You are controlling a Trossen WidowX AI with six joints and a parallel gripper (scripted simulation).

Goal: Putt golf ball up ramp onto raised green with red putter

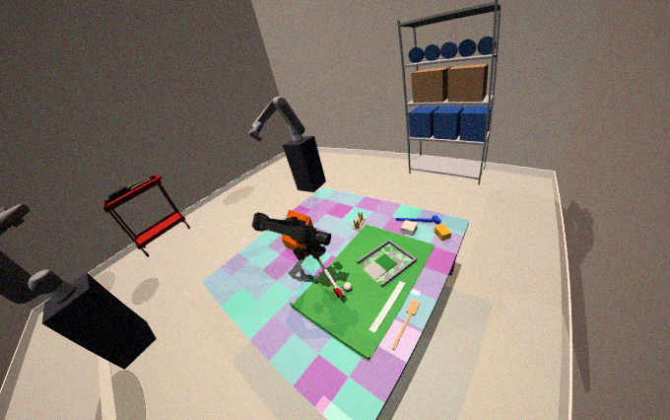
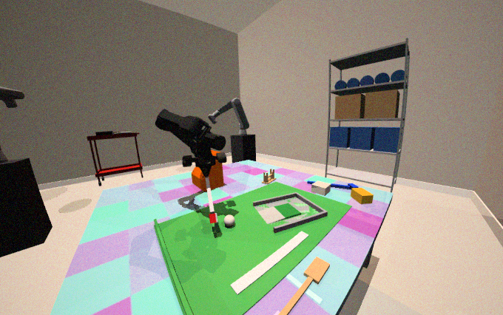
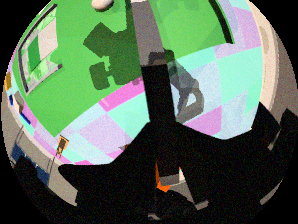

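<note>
The red putter lies 100 mm ahead of my gripper tip, 50 mm to the right of it and 40 mm below it. From my gripper tip the other things lie so: green mat 250 mm ahead, 90 mm to the left, 160 mm below; grey frame 310 mm ahead, 220 mm to the left, 150 mm below; white golf ball 190 mm ahead, 30 mm to the right, 140 mm below.
</note>
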